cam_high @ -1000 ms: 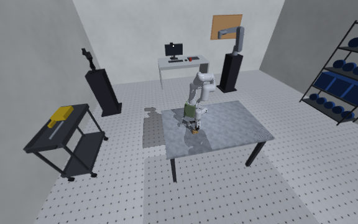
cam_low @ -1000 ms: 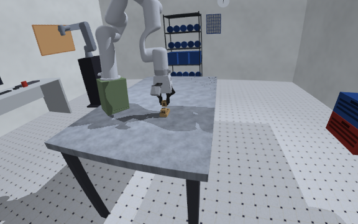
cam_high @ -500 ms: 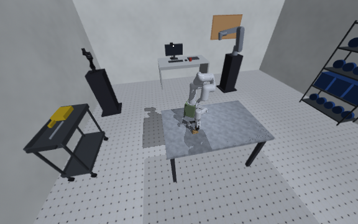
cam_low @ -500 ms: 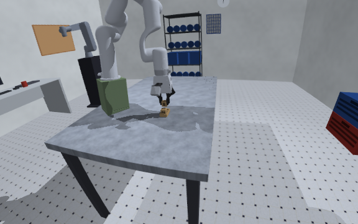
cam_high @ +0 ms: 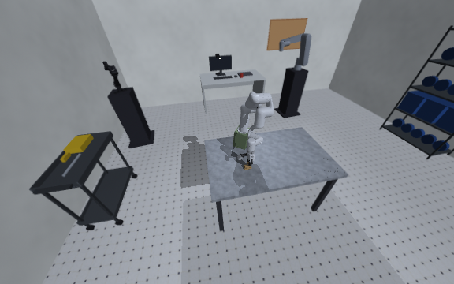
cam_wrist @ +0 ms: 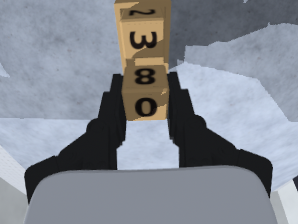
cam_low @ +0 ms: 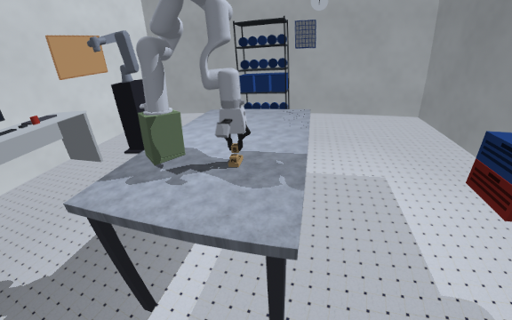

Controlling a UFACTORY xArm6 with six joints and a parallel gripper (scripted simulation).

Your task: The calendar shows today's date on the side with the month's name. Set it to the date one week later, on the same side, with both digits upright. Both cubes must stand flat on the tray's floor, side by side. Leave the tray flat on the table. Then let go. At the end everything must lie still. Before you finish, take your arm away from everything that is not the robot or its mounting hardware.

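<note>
My hand is 6 cm above the tray and 2 cm to the left of it.
</note>
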